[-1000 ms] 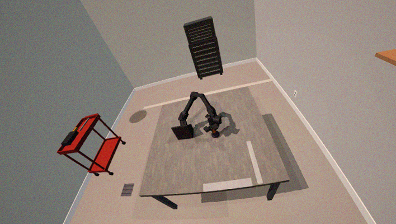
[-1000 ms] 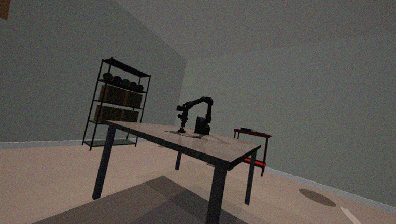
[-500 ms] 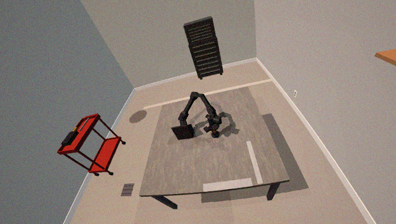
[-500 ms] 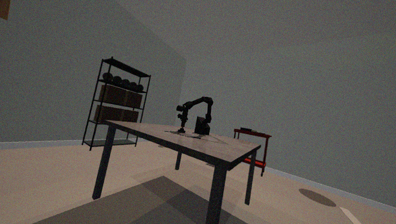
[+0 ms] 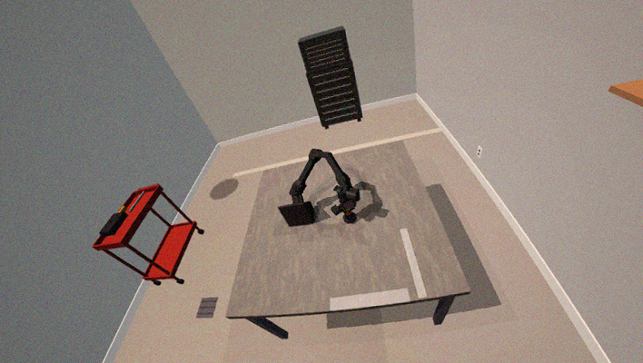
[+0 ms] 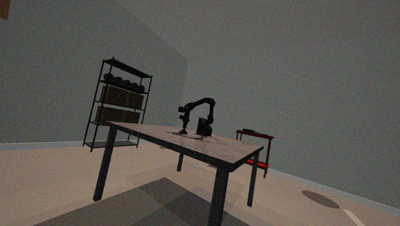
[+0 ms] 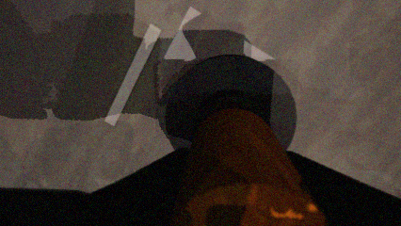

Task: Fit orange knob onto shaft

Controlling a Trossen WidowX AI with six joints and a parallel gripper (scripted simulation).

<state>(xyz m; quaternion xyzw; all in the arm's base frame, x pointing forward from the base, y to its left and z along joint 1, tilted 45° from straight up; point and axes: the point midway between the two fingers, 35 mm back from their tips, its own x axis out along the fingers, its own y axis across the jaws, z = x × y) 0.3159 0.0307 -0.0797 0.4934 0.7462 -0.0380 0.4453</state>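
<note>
Right now the dark round pedestal is 40 mm below my gripper tip. From my gripper tip the other things lie so: orange knob: 30 mm above.
</note>
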